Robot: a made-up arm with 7 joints. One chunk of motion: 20 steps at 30 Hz.
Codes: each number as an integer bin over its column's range. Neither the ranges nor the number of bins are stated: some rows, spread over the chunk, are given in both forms.
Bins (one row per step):
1: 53 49 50 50 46 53 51
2: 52 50 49 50 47 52 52
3: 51 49 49 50 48 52 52
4: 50 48 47 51 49 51 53
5: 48 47 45 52 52 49 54
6: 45 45 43 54 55 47 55
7: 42 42 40 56 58 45 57
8: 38 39 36 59 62 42 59
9: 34 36 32 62 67 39 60
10: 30 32 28 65 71 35 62
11: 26 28 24 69 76 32 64
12: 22 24 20 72 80 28 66
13: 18 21 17 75 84 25 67
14: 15 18 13 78 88 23 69
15: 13 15 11 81 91 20 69
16: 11 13 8 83 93 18 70
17: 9 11 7 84 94 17 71
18: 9 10 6 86 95 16 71
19: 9 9 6 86 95 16 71
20: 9 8 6 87 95 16 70
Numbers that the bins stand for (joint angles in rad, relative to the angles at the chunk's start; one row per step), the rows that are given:
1: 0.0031 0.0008 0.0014 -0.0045 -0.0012 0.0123 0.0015
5: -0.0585 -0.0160 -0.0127 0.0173 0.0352 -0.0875 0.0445
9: -0.2310 -0.1082 -0.0495 0.1264 0.1261 -0.3370 0.1306
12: -0.3789 -0.2088 -0.0834 0.2355 0.2048 -0.6114 0.2167
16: -0.5144 -0.3010 -0.1174 0.3555 0.2836 -0.8609 0.2740
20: -0.5391 -0.3429 -0.1230 0.3991 0.2958 -0.9108 0.2740
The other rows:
2: -0.0092 0.0092 -0.0014 -0.0045 0.0048 -0.0126 0.0159
3: -0.0215 0.0008 -0.0014 -0.0045 0.0109 -0.0126 0.0159
4: -0.0338 -0.0076 -0.0071 0.0064 0.0170 -0.0376 0.0302
6: -0.0955 -0.0327 -0.0184 0.0391 0.0533 -0.1374 0.0589
7: -0.1324 -0.0579 -0.0269 0.0609 0.0715 -0.1873 0.0876
8: -0.1817 -0.0830 -0.0382 0.0936 0.0958 -0.2621 0.1163
10: -0.2803 -0.1417 -0.0608 0.1591 0.1503 -0.4368 0.1593
11: -0.3296 -0.1753 -0.0721 0.2027 0.1806 -0.5116 0.1880
13: -0.4282 -0.2339 -0.0919 0.2682 0.2291 -0.6863 0.2310
14: -0.4652 -0.2591 -0.1032 0.3009 0.2533 -0.7362 0.2597
15: -0.4898 -0.2842 -0.1089 0.3336 0.2715 -0.8110 0.2597
17: -0.5391 -0.3178 -0.1202 0.3664 0.2897 -0.8859 0.2884
18: -0.5391 -0.3262 -0.1230 0.3882 0.2958 -0.9108 0.2884
19: -0.5391 -0.3345 -0.1230 0.3882 0.2958 -0.9108 0.2884

